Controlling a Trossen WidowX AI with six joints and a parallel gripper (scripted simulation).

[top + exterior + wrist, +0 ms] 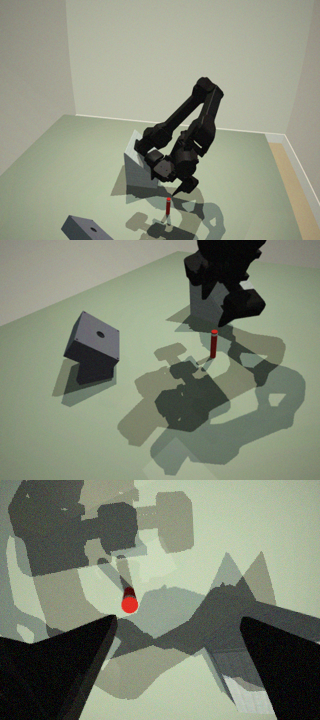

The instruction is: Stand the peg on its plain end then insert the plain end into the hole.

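Now: gripper tip 2 cm short of the red peg, 2 cm to the right of it and 5 cm above it. From my gripper tip the other things lie so: dark sloped panel (21 cm ahead, 21 cm to the right, 3 cm below).
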